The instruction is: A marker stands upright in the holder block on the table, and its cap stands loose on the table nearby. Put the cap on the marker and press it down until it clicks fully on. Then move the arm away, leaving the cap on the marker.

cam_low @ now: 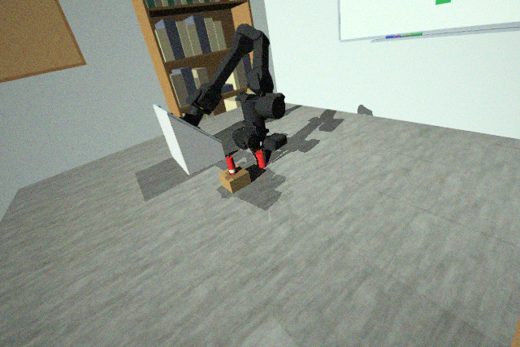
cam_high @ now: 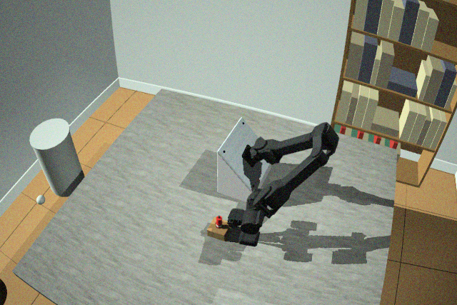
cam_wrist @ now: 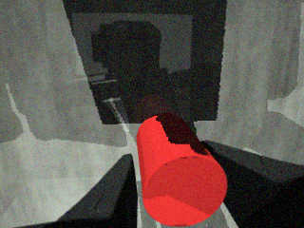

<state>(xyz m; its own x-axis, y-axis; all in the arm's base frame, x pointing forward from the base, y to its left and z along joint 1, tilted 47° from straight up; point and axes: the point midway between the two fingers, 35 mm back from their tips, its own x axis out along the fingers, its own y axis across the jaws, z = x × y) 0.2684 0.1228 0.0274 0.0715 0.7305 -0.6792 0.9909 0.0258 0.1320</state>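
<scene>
My gripper tip is now 2 cm short of the holder block, 12 cm to the left of it and 1 cm below it. Round my gripper tip: red cap (1 cm above).
</scene>
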